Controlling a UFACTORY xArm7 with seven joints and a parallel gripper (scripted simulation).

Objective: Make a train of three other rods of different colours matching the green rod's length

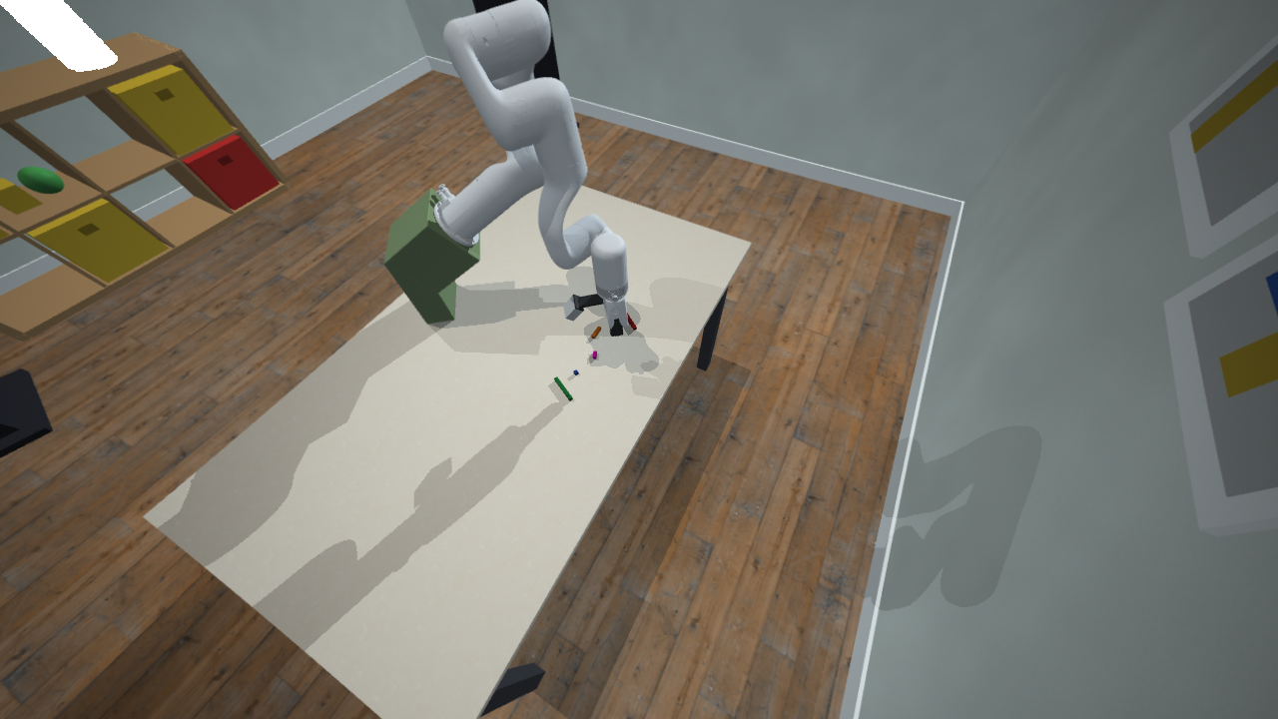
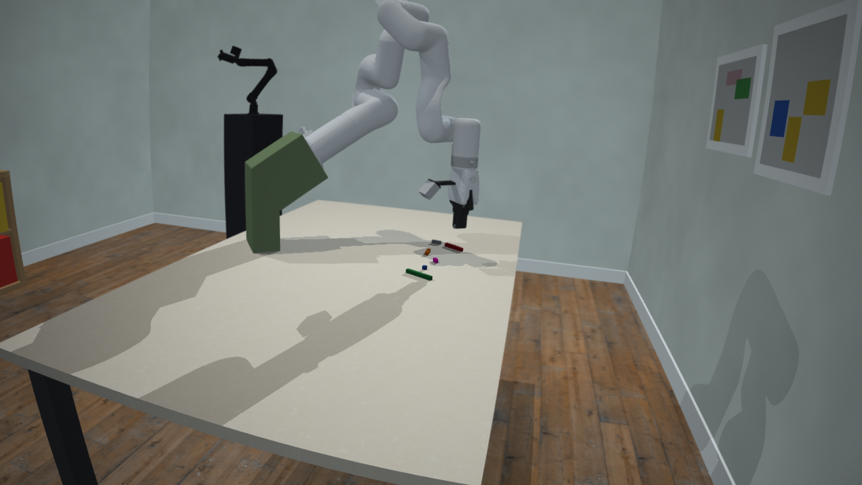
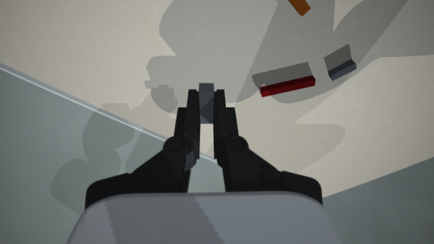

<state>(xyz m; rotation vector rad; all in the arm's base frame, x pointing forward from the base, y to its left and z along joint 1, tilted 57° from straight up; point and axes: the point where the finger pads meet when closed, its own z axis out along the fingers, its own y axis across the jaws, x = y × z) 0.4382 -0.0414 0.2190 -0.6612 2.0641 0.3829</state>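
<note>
The blue rod lies 13 cm to the right of my hand, 11 cm below it and 4 cm behind it. Also, from my hand: magenta rod: 11 cm below, 5 cm to the right, 4 cm behind; red rod: 11 cm below, 10 cm to the left, 5 cm behind; orange rod: 11 cm below, 10 cm behind, 1 cm to the left.
</note>
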